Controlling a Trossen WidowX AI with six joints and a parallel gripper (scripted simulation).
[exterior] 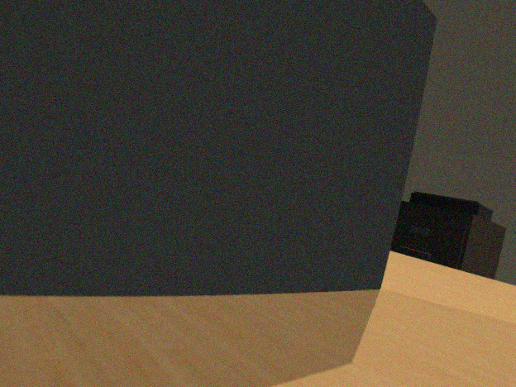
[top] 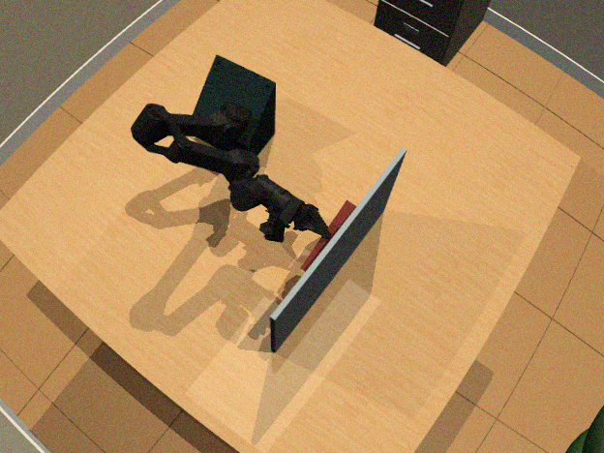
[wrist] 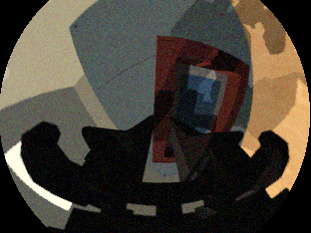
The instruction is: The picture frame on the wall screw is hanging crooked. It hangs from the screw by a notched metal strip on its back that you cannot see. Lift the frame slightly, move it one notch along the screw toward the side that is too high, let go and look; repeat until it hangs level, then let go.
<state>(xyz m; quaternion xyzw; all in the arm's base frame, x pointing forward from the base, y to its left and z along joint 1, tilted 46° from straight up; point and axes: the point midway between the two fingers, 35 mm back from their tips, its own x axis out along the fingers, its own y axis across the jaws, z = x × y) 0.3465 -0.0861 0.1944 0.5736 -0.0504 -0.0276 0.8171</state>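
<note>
The red picture frame lies 1 cm ahead of my gripper tip, 2 cm to the left of it and 5 cm below it. From my gripper tip the other things lie so: grey wall panel 2 cm ahead, 7 cm below.
</note>
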